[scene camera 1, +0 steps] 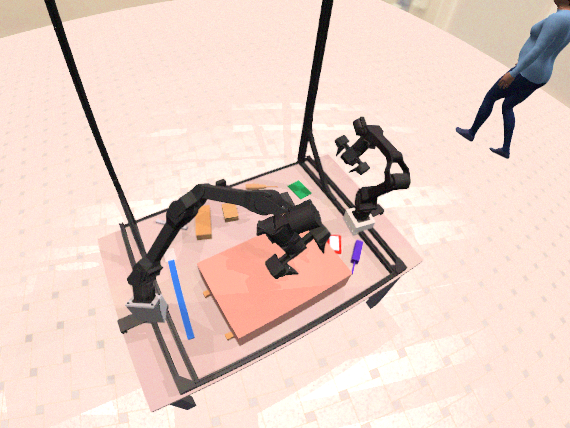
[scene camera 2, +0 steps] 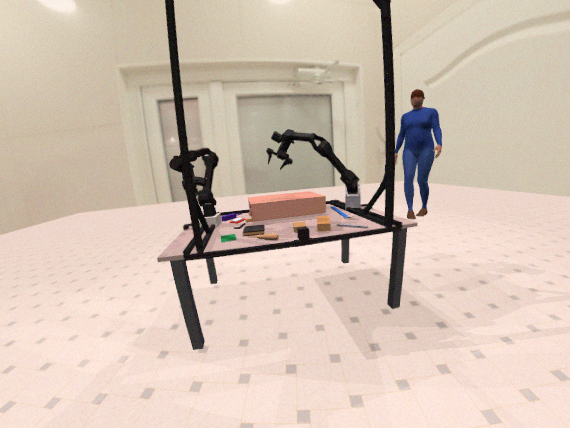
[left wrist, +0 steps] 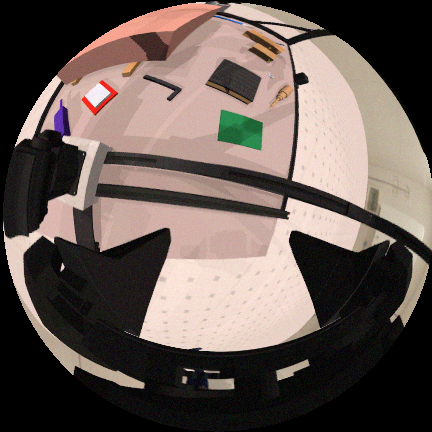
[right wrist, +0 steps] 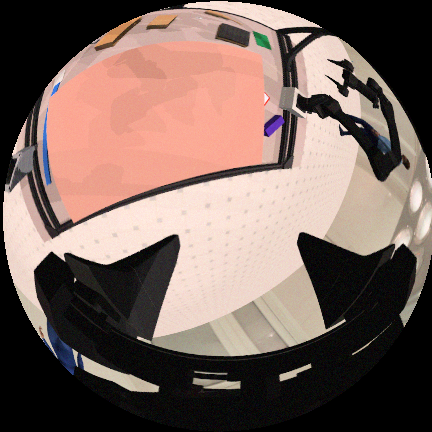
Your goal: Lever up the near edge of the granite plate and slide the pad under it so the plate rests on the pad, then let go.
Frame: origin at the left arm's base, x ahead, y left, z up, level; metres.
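Seen in the pictures: left gripper, between the fingertips: (scene camera 1: 342, 164) (left wrist: 232, 235); right gripper, between the fingertips: (scene camera 1: 310, 263) (scene camera 2: 274, 166) (right wrist: 241, 239); left arm's base, origin of its link: (scene camera 1: 361, 215) (scene camera 2: 209, 215) (left wrist: 67, 169) (right wrist: 301, 102); right arm's base, origin of its link: (scene camera 1: 144, 299) (scene camera 2: 352, 190).
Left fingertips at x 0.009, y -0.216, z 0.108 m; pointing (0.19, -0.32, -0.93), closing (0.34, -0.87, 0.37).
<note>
Offsets run from my left fingertips to a thing's top centre.
The granite plate @[dx +0.444, dy +0.375, dz -0.051 m] (scene camera 1: 275, 295) (scene camera 2: 287, 206) (left wrist: 115, 52) (right wrist: 160, 115) is a large salmon-coloured slab, lying level on wooden strips @[dx +0.452, dy +0.295, dz -0.152 m] (scene camera 1: 206, 294) (left wrist: 131, 69) whose ends stick out from under it. A dark ribbed pad @[dx +0.282, dy +0.019, dz -0.149 m] (scene camera 2: 254, 230) (left wrist: 235, 79) (right wrist: 233, 34) with a wood-coloured side lies on the table, apart from the plate; in scene camera 1 the right arm mostly hides it. My right gripper (scene camera 1: 309, 262) (scene camera 2: 275, 166) (right wrist: 241, 239) is open and empty, high above the plate. My left gripper (scene camera 1: 344, 164) (left wrist: 232, 235) is open and empty, raised near its own base, away from plate and pad.
A blue bar @[dx +0.796, dy +0.308, dz -0.152 m] (scene camera 1: 181, 300) lies left of the plate in scene camera 1. Two wooden blocks @[dx +0.636, dy +0.028, dz -0.134 m] (scene camera 1: 203, 222) @[dx +0.513, dy +0.004, dz -0.142 m] (scene camera 1: 230, 212), a green sheet @[dx +0.165, dy -0.047, dz -0.170 m] (scene camera 1: 299, 189), a red-and-white piece @[dx +0.142, dy +0.280, dz -0.158 m] (scene camera 1: 335, 244), a purple tool @[dx +0.088, dy +0.376, dz -0.142 m] (scene camera 1: 357, 252) and a black L-shaped key @[dx +0.182, dy +0.151, dz -0.164 m] (left wrist: 162, 85) lie around it. Frame posts (scene camera 1: 316, 85) rise beyond.
</note>
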